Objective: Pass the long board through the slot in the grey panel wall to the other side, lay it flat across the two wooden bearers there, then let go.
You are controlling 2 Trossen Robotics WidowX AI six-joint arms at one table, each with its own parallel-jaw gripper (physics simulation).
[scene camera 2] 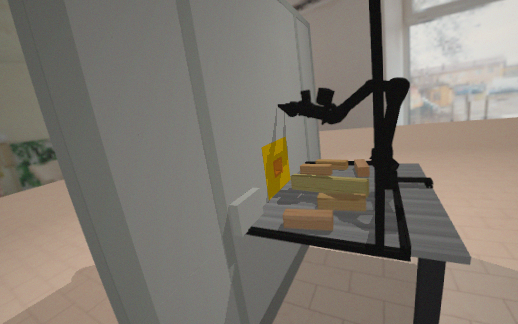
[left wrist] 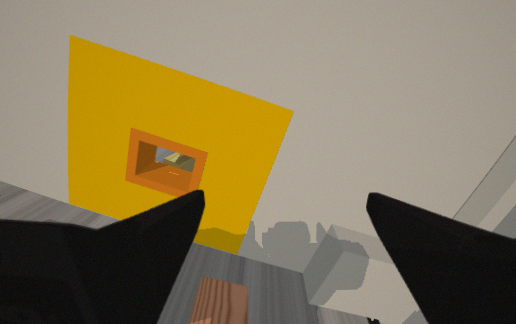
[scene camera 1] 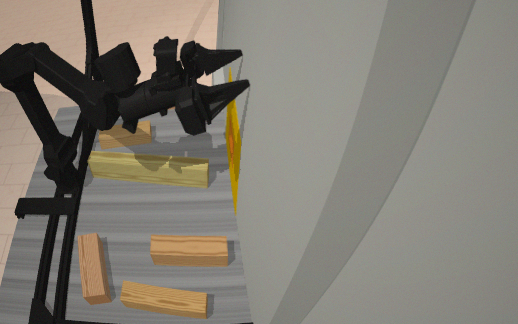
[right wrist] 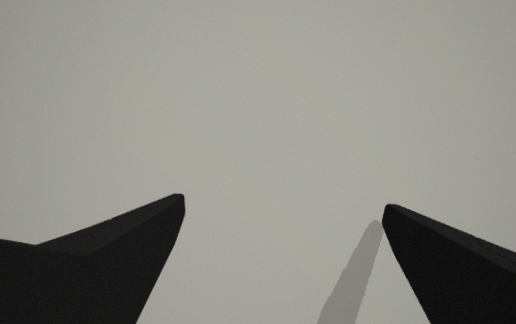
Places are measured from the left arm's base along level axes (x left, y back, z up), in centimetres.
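Pixels of known places: left gripper, fingertip midpoint: [left wrist: 285, 199]; right gripper, fingertip midpoint: [scene camera 2: 281, 104] [scene camera 1: 245, 66] [right wrist: 283, 208]; right arm's base, link origin: [scene camera 2: 387, 186] [scene camera 1: 68, 184].
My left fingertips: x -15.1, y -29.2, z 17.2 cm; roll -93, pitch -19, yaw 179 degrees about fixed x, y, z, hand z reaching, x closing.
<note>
For each thing: its top centre in the pictures, then the offset to it from my left fingertips. "spot": a spot on its surface instead.
- long yellow-green board, top centre: [scene camera 1: 143, 159] [scene camera 2: 326, 177] dx +11.9, dy -40.1, dz -12.8 cm
- orange-rimmed slot, surface spot: [left wrist: 132, 157] spot: dx +15.8, dy -13.9, dz -8.4 cm
- reddish-brown wooden piece, surface spot: [left wrist: 225, 300] spot: dx +0.1, dy -3.5, dz -14.4 cm
- pale grey block, surface spot: [scene camera 2: 246, 210] spot: dx -22.1, dy -22.1, dz -12.8 cm
The long yellow-green board [scene camera 1: 148, 171] [scene camera 2: 330, 185] lies lengthwise toward the grey wall [scene camera 1: 310, 100] [scene camera 2: 150, 125]. The orange-rimmed slot [left wrist: 132, 157] sits in a yellow square [scene camera 1: 235, 185] [scene camera 2: 268, 182] [left wrist: 225, 140] on the wall. Through the slot, part of the board shows in the left wrist view. A reddish-brown wooden piece [left wrist: 225, 300], perhaps a bearer, lies below; a second does not show there. My left gripper [left wrist: 285, 199] is open and empty, facing the wall. My right gripper [scene camera 1: 245, 68] [scene camera 2: 280, 106] [right wrist: 283, 208] is open and empty, close to the wall, above the board's level.
Loose wooden blocks lie around the board: one [scene camera 1: 125, 136] near it and others [scene camera 1: 190, 251] [scene camera 1: 94, 270] [scene camera 1: 165, 300] lower in scene camera 1. A pale grey block [scene camera 2: 246, 210] juts from the wall beside the table. A black upright post [scene camera 2: 376, 45] stands near my right arm.
</note>
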